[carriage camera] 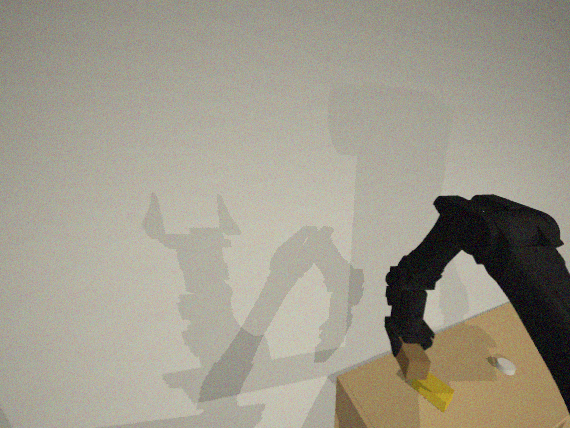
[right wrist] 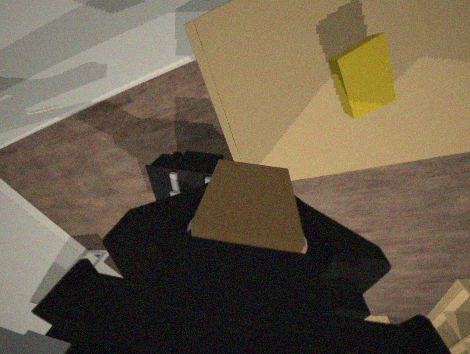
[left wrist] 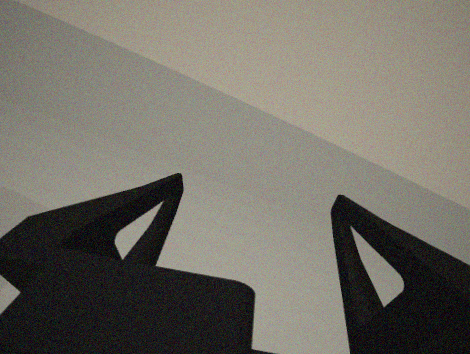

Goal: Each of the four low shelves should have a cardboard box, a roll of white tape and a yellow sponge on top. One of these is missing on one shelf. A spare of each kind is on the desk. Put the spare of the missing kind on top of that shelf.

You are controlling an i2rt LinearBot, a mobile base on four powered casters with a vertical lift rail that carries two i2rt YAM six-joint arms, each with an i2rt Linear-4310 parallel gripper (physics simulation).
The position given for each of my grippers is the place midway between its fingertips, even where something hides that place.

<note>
In view: my left gripper [left wrist: 256, 191], my right gripper [carriage camera: 403, 355], a cardboard box [right wrist: 244, 203] and a yellow sponge [right wrist: 362, 73].
My right gripper also shows in the right wrist view [right wrist: 248, 189].
</note>
